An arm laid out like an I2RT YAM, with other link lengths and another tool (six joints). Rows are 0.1 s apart.
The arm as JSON. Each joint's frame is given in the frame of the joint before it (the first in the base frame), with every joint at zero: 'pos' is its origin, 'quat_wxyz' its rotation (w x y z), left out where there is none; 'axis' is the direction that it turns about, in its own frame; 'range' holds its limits. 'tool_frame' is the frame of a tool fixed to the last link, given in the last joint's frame.
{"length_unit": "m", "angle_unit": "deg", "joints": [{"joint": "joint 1", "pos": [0.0, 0.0, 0.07], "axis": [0.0, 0.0, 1.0], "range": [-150.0, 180.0]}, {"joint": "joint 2", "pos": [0.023, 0.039, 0.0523], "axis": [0.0, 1.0, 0.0], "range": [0.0, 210.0]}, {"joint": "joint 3", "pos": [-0.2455, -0.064, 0.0], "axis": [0.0, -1.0, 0.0], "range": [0.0, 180.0]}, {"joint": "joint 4", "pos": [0.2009, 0.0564, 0.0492], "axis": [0.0, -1.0, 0.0], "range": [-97.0, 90.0]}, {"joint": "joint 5", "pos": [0.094, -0.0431, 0.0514], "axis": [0.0, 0.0, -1.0], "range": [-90.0, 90.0]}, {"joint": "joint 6", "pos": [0.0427, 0.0, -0.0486], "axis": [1.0, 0.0, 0.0], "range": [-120.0, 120.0]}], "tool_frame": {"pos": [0.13, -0.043, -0.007], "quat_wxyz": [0.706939, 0.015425, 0.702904, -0.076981]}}
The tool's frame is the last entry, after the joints.
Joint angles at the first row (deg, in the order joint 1, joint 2, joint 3, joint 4, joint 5, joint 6):
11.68 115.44 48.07 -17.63 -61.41 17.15
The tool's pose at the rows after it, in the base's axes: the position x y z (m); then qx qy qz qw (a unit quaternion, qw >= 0):
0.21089, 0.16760, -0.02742, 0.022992, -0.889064, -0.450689, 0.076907
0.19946, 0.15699, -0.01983, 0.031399, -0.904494, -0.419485, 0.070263
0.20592, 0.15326, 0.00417, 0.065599, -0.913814, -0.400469, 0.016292
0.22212, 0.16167, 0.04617, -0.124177, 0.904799, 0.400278, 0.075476
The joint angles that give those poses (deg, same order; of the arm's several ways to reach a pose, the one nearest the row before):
11.57 113.16 46.70 -20.51 -61.80 15.99
11.75 107.63 44.99 -25.13 -57.76 14.48
12.47 98.30 44.16 -27.79 -54.35 13.30
14.44 86.67 44.18 -27.79 -52.71 12.56

